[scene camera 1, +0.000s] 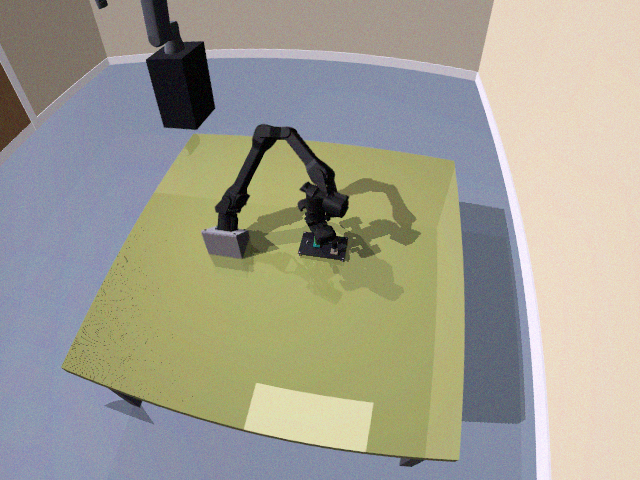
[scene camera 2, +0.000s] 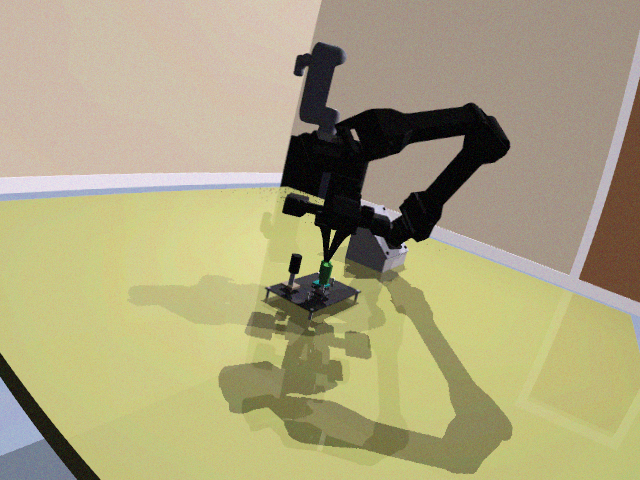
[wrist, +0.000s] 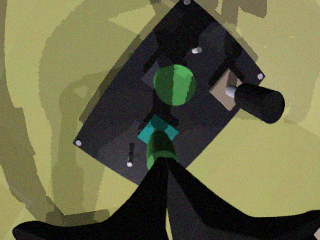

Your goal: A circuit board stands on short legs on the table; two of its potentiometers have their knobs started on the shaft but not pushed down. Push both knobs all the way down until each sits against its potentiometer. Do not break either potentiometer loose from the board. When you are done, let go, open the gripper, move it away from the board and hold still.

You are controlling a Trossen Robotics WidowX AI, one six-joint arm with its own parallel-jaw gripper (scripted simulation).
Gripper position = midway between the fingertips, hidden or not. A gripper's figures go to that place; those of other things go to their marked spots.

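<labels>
Gripper (wrist: 164, 164) at 0.10 m from the lens; green knob (wrist: 174, 85) at 0.07 m from the lens.
</labels>
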